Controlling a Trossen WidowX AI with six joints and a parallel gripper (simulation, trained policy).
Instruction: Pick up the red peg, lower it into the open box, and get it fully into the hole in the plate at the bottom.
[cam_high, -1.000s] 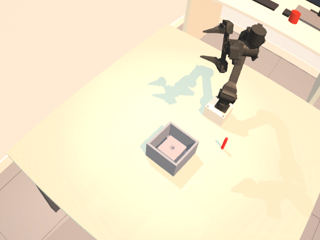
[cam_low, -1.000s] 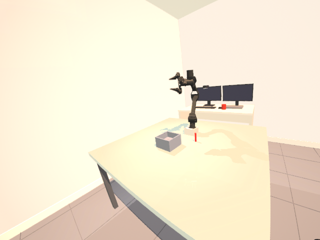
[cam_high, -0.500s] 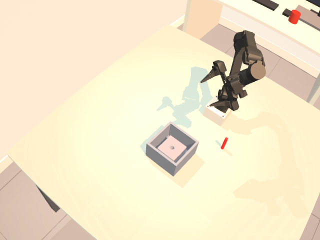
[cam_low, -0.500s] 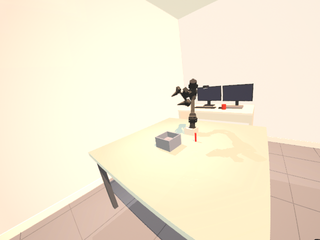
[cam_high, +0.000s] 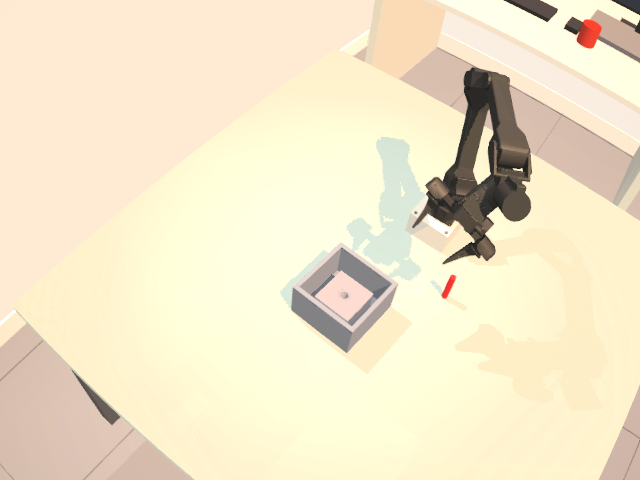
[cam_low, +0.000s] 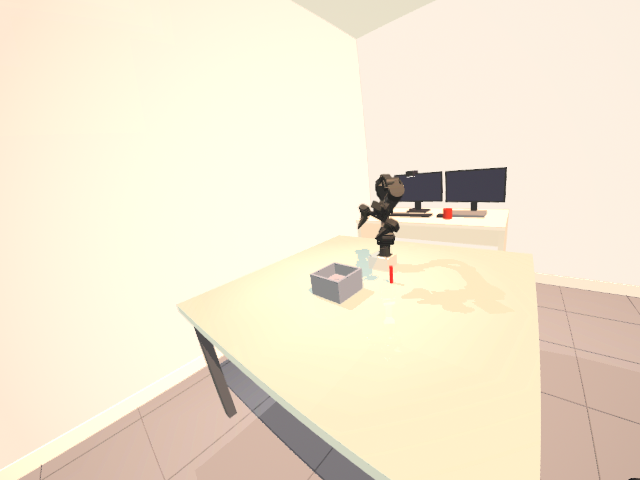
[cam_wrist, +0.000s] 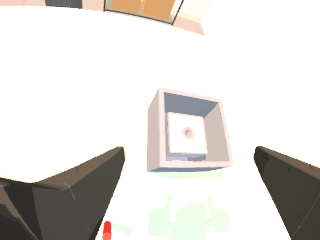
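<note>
The red peg lies 210 mm below my gripper tip, 90 mm behind it and 60 mm to the left of it. The rest, counted from my gripper tip: grey box 220 mm below, 120 mm to the right, 80 mm ahead; pale plate 210 mm below, 120 mm to the right, 80 mm ahead.
</note>
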